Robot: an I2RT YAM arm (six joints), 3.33 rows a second.
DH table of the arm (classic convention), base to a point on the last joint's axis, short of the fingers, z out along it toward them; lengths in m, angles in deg. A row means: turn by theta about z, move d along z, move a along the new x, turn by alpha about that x. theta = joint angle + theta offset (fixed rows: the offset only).
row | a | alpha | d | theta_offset
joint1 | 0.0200 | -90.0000 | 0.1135 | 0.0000
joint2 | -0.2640 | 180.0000 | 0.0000 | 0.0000
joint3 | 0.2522 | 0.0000 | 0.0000 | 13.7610
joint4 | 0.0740 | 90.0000 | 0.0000 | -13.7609
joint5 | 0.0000 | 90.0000 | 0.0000 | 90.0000
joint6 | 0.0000 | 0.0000 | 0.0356 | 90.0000
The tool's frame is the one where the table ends.
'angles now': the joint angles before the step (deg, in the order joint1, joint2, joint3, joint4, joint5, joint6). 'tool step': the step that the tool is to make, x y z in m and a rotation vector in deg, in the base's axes. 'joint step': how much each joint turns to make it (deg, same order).
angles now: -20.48, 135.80, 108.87, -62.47, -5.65, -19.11
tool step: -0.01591, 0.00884, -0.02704, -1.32, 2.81, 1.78
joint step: 0.54, -1.28, -8.68, 5.12, 2.22, -1.23
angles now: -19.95, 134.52, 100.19, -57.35, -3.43, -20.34
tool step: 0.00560, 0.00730, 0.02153, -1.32, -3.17, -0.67
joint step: 1.16, -2.53, 0.72, 0.28, 0.20, 1.83
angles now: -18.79, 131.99, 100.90, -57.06, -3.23, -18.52
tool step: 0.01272, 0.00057, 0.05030, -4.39, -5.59, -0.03
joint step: 0.78, -2.84, 6.63, -2.77, 2.46, 0.59
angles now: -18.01, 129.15, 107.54, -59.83, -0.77, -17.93
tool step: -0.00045, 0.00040, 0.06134, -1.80, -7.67, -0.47
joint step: -0.01, -4.71, 5.57, -2.41, -0.55, 0.59
